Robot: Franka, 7 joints.
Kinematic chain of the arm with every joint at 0, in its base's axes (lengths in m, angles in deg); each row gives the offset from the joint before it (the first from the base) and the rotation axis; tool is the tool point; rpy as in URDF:
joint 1: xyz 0 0 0.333 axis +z
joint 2: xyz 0 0 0 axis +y
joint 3: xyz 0 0 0.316 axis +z
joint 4: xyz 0.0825 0 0 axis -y
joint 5: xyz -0.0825 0 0.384 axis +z
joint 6: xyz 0 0 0 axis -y
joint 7: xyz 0.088 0 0 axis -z
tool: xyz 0 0 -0.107 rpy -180 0 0
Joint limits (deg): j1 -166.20..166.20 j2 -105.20..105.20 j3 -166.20..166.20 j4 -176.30..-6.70 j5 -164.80..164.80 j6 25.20..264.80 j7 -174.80..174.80
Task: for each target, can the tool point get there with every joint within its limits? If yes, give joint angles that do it. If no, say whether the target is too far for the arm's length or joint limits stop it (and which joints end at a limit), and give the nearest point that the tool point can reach.
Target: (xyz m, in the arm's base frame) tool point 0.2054 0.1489 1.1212
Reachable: yes | joints -25.21 -8.85 57.47 -40.03 74.76 179.89 98.96
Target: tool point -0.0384 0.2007 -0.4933
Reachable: no: joint limits stop it (at a limit: joint 2) | nearest point -0.0414 0.2166 -0.3570 | short by 0.137 m
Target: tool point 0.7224 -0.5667 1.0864
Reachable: no: too far | nearest point 0.5218 -0.4093 0.8772 | short by 0.330 m
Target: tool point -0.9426 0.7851 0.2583
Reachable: no: too far | nearest point -0.6580 0.5480 0.2809 | short by 0.371 m
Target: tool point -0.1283 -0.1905 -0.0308
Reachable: yes | joints -78.53 60.31 -8.96 -147.86 -96.18 94.01 -82.29
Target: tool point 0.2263 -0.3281 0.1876
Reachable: yes | joints 44.11 75.68 -70.50 -154.13 22.83 155.38 -135.71
